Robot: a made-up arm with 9 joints. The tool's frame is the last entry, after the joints.
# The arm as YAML. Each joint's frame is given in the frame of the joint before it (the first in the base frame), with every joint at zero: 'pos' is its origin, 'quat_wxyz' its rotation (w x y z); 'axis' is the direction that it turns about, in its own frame. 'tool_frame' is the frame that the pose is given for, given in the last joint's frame.
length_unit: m
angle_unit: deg
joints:
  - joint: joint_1
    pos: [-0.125, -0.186, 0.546]
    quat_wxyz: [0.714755, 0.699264, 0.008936, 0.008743]
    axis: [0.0, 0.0, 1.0]
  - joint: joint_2
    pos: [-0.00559, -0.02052, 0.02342]
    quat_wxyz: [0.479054, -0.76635, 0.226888, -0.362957]
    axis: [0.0, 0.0, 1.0]
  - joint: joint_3
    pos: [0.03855, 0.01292, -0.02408]
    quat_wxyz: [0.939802, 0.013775, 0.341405, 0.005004]
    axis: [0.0, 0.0, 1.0]
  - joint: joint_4
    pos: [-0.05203, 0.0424, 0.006]
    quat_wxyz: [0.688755, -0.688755, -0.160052, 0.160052]
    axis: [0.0, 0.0, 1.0]
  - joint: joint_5
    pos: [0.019, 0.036, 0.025]
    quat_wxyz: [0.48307, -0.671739, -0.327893, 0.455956]
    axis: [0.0, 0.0, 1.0]
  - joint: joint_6
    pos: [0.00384, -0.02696, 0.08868]
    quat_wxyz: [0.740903, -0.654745, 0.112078, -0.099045]
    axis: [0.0, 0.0, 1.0]
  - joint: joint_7
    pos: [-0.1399, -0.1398, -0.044]
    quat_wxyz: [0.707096, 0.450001, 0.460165, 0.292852]
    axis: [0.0, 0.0, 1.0]
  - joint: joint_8
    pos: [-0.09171, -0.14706, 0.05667]
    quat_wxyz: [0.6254, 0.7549, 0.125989, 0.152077]
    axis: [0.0, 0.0, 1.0]
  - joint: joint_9
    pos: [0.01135, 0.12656, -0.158]
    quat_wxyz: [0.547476, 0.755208, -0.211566, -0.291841]
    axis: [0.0, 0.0, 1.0]
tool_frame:
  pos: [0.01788, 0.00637, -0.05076]
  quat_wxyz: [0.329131, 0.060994, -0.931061, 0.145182]
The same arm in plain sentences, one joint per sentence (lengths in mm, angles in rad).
The arm has nine revolute joints in a row. What follows holds with every joint at zero, and every direction is one of the base frame's.
The first joint is mounted 125 mm along -x and 186 mm along -y and 546 mm along +z from the base frame's origin and turns about the direction (0.025001, -0.999447, 0.021901).
The second joint is mounted 5 mm along -x and 24 mm along -y and 20 mm along -z from the first joint and turns about the direction (0.766506, 0.309203, 0.562905).
The third joint is mounted 6 mm along +x and 9 mm along -y and 46 mm along -z from the second joint and turns about +x.
The fourth joint is mounted 6 mm along +x and 61 mm along +y and 28 mm along +z from the third joint and turns about +y.
The fifth joint is mounted 36 mm along -x and 25 mm along +y and 19 mm along -z from the fourth joint and turns about the direction (-0.349984, -0.117495, 0.929358).
The sixth joint is mounted 43 mm along -x and 14 mm along +y and 81 mm along +z from the fifth joint and turns about -y.
The seventh joint is mounted 75 mm along +x and 44 mm along +y and 183 mm along +z from the sixth joint and turns about the direction (-0.985071, -0.171495, -0.015).
The eighth joint is mounted 75 mm along -x and 88 mm along +y and 141 mm along +z from the seventh joint and turns about +y.
The ninth joint is mounted 127 mm along -x and 158 mm along -y and 4 mm along -z from the eighth joint and turns about the direction (0.74119, -0.230197, 0.630592).
The tool frame, which is the frame that the pose is given for, is mounted 25 mm along -x and 14 mm along +y and 46 mm along -z from the ninth joint; its axes are the base frame's turned by roll 0, pitch -1.5708 and yaw 0 rad (as in URDF: about the fixed x, then y, then z).

